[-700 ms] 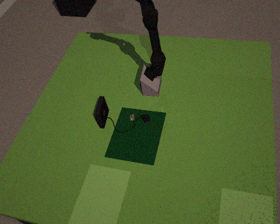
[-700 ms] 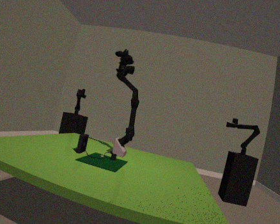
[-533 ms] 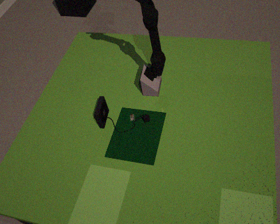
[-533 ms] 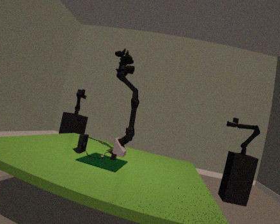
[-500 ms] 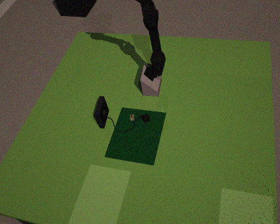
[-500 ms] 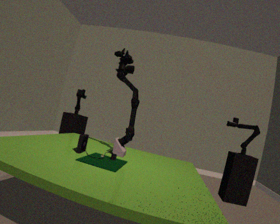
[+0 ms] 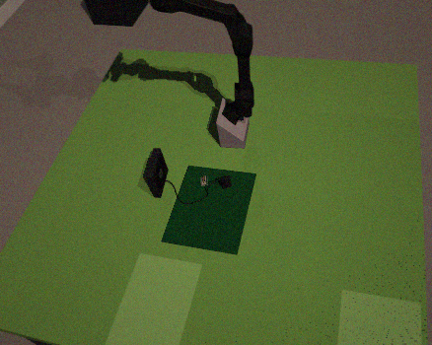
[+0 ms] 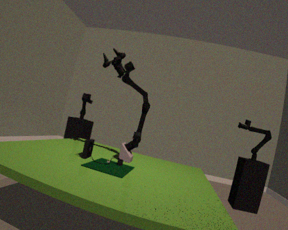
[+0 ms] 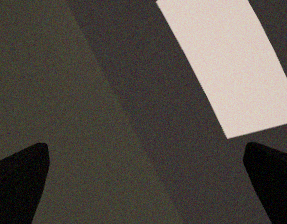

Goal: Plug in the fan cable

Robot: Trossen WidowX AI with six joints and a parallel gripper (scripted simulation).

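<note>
Now: gripper tip 76 cm above the black plug, 31 cm to the right of it and 7 cm short of it. Also, from my gripper tip: dark green board (79 cm below, 28 cm to the left, 16 cm ahead); black fan (72 cm below, 10 cm ahead, 9 cm to the left); four-pin header (78 cm below, 23 cm to the left, 7 cm ahead).
</note>
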